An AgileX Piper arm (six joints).
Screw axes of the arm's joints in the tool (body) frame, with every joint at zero. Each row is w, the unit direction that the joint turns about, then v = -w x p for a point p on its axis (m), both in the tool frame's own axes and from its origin. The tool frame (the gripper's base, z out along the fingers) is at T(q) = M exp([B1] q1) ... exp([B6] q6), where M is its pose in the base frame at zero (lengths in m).
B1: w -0.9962 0 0.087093 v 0 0.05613 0
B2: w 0 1 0 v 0.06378 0 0.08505
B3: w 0 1 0 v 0.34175 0 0.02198
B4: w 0 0 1 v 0 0 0
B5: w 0 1 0 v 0.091 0 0
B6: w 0 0 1 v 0 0 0
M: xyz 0.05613 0 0.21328 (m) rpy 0 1.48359 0 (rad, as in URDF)
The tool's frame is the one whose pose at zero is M.
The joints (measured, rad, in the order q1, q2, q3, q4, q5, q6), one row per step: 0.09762, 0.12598, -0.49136, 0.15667, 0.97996, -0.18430; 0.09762, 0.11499, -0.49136, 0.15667, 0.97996, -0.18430; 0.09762, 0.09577, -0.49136, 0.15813, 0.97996, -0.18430; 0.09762, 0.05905, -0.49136, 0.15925, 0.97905, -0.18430; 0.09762, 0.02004, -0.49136, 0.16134, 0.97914, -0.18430; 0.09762, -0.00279, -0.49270, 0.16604, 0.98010, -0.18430; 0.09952, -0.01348, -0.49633, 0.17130, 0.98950, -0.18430; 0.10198, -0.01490, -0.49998, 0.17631, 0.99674, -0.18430; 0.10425, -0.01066, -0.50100, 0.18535, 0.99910, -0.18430; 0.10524, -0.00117, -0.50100, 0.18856, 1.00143, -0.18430; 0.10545, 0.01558, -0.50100, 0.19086, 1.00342, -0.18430
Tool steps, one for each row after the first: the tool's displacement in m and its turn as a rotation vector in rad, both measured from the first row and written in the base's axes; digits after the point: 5 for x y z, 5 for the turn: -0.00173, -0.00017, 0.00020, 0.00107, -0.01094, 0.00000; -0.00478, -0.00036, 0.00051, 0.00424, -0.02994, 0.00066; -0.01057, -0.00085, 0.00100, 0.00895, -0.06728, 0.00108; -0.01679, -0.00130, 0.00122, 0.01454, -0.10584, 0.00215; -0.02068, -0.00132, 0.00156, 0.02077, -0.12856, 0.00466; -0.02326, -0.00111, 0.00182, 0.02512, -0.13319, 0.01058; -0.02431, -0.00079, 0.00228, 0.02875, -0.13073, 0.01665; -0.02402, -0.00006, 0.00249, 0.03591, -0.12442, 0.02384; -0.02265, 0.00034, 0.00237, 0.03741, -0.11242, 0.02669; -0.02009, 0.00080, 0.00227, 0.03750, -0.09360, 0.02813
